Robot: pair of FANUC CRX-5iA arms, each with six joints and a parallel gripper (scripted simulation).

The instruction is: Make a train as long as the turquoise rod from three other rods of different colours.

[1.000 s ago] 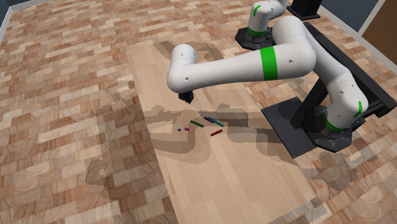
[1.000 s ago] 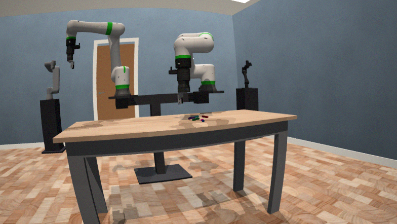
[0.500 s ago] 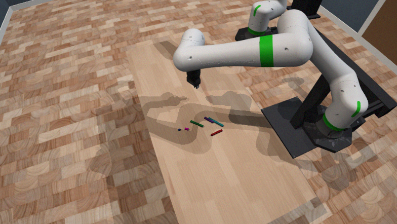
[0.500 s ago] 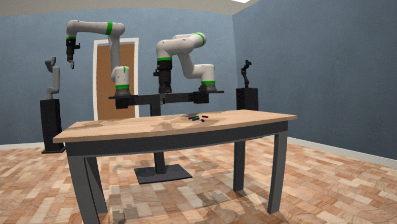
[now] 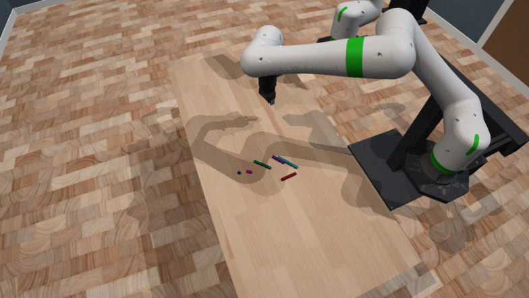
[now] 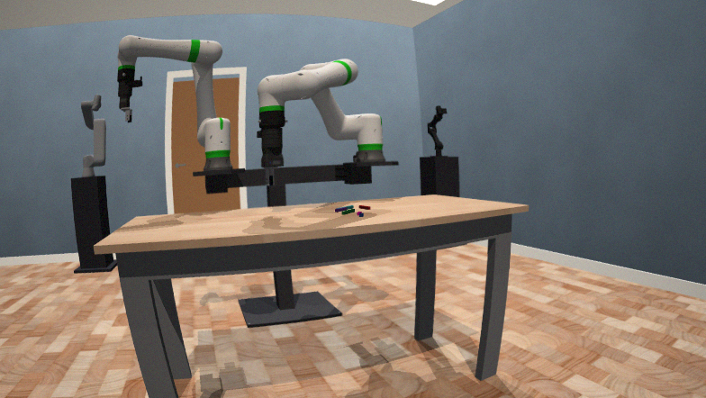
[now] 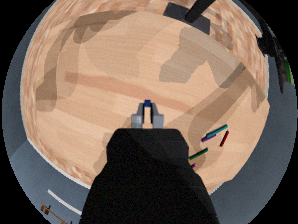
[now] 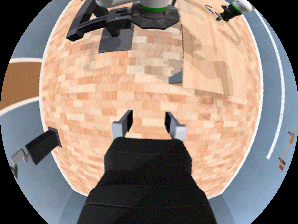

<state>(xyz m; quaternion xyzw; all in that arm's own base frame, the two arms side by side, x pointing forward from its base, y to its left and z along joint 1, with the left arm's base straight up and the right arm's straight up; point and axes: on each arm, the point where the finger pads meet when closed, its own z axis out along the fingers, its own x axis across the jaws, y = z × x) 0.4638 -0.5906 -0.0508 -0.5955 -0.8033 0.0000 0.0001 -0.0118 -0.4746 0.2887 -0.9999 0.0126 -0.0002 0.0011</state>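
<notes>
Right now my left hand is 200 mm short of the magenta rod, 250 mm to the right of it and 120 mm above it. The rest, counted from my left hand: turquoise rod 30 mm ahead, 270 mm to the left, 120 mm below; green rod 130 mm ahead, 240 mm to the left, 120 mm below; purple rod 60 mm ahead, 240 mm to the left, 120 mm below.
</notes>
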